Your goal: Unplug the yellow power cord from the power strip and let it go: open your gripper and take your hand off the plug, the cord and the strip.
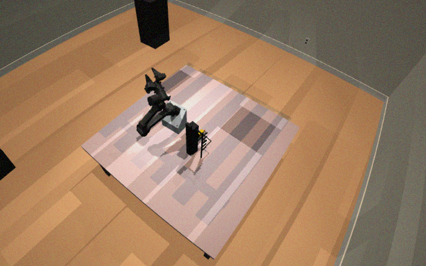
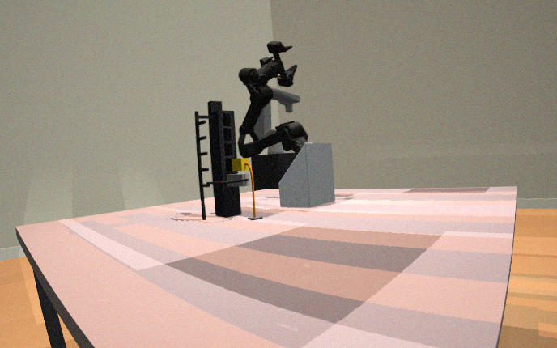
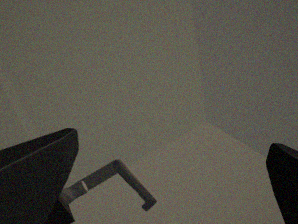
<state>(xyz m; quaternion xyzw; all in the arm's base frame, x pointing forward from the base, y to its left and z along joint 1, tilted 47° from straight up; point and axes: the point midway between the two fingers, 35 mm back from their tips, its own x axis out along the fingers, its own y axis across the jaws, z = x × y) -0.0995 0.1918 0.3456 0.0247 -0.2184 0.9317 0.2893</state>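
Right now the yellow plug is 380 mm ahead of my gripper tip, 40 mm to the left of it and 400 mm below it. Round my gripper tip: dark foot 390 mm ahead, 110 mm to the left, 560 mm below; black ladder-like rack 460 mm ahead, 30 mm to the right, 410 mm below.
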